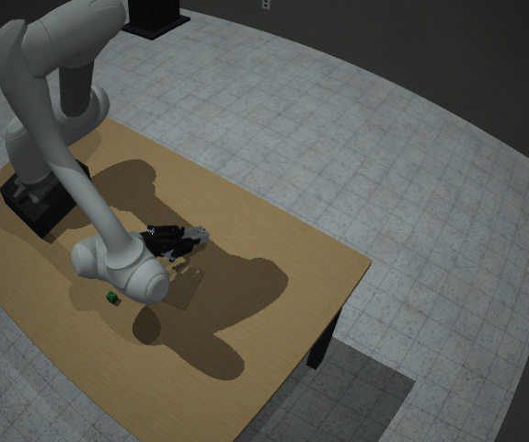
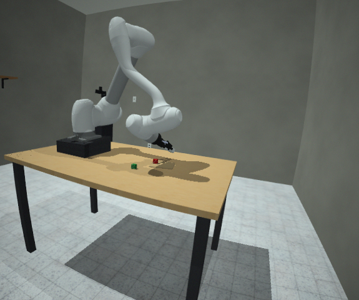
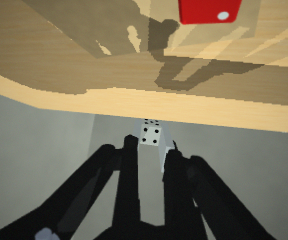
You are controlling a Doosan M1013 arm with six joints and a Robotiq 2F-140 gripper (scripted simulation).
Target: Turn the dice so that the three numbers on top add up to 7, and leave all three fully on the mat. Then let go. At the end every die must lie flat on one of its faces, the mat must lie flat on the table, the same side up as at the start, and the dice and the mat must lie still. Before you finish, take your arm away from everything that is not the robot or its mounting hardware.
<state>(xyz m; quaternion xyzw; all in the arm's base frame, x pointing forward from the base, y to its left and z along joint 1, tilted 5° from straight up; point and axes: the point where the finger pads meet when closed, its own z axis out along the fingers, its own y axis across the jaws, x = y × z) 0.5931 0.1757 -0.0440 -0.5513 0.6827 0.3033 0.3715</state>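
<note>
The red die lies 13 cm to the right of my hand, 6 cm below it and 3 cm behind it. Also, from my hand: white die: 2 cm to the left, 1 cm below; tan mat: 12 cm to the right, 8 cm below, 1 cm ahead; green die: 29 cm to the right, 8 cm behind, 7 cm below.
</note>
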